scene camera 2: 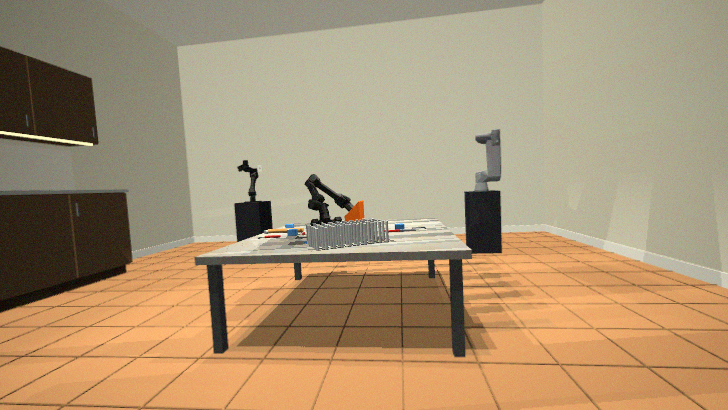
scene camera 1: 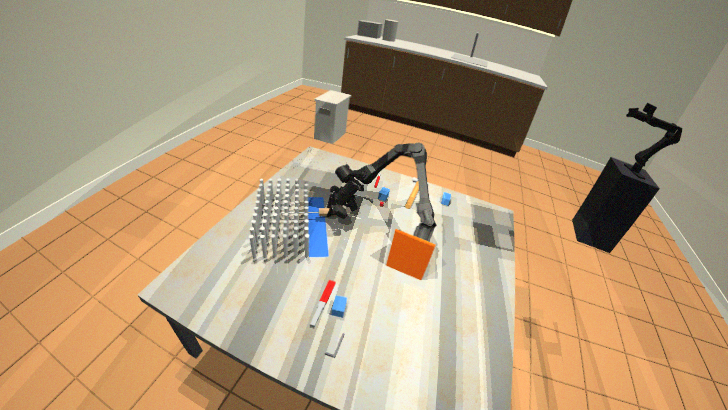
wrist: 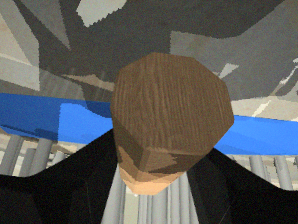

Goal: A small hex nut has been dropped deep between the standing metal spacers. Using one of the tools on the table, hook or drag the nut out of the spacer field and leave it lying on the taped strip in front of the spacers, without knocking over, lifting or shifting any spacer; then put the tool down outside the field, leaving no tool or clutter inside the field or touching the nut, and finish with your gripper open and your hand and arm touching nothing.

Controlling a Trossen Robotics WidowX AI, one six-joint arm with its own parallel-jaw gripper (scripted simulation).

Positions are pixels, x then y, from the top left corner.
Labels:
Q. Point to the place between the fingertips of my gripper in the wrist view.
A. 153, 137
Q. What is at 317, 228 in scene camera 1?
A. A blue taped strip.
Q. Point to an awl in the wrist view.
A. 167, 111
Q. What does my gripper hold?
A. An awl.

